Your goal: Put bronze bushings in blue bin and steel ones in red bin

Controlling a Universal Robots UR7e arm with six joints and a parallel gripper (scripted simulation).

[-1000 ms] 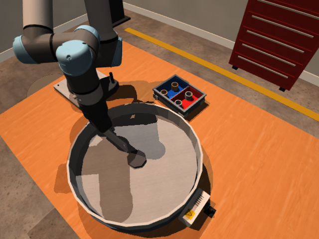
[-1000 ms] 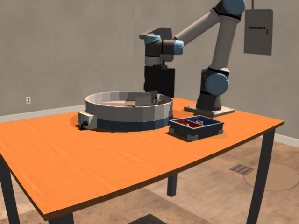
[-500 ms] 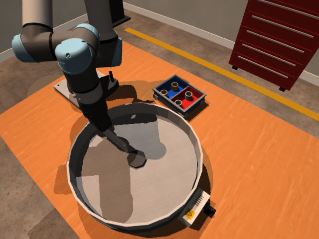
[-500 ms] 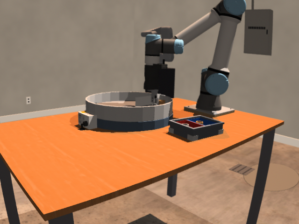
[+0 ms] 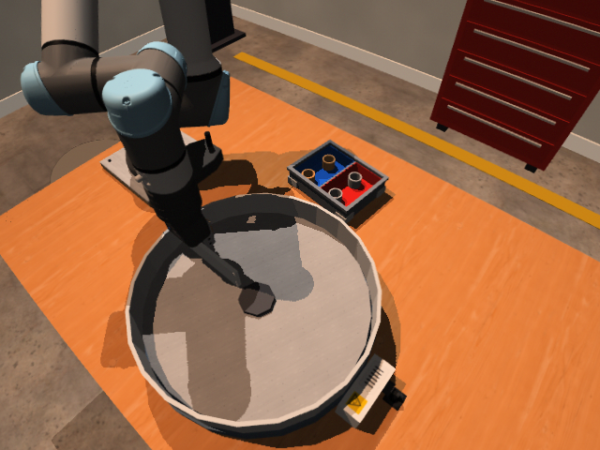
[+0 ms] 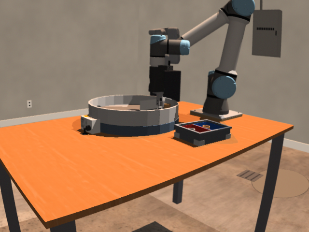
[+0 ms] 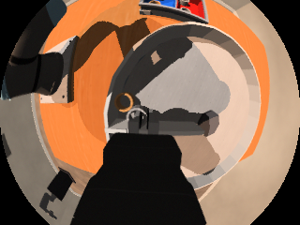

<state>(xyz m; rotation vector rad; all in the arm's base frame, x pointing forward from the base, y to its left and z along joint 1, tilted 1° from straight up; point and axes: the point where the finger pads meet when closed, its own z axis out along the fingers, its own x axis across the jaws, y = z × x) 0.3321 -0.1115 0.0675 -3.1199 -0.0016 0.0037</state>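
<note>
Right now my hand is 33 cm to the right of the bin, 7 cm short of it and 7 cm above it. Round my hand: turntable: 15 cm ahead, 4 cm below, 2 cm to the right.
</note>
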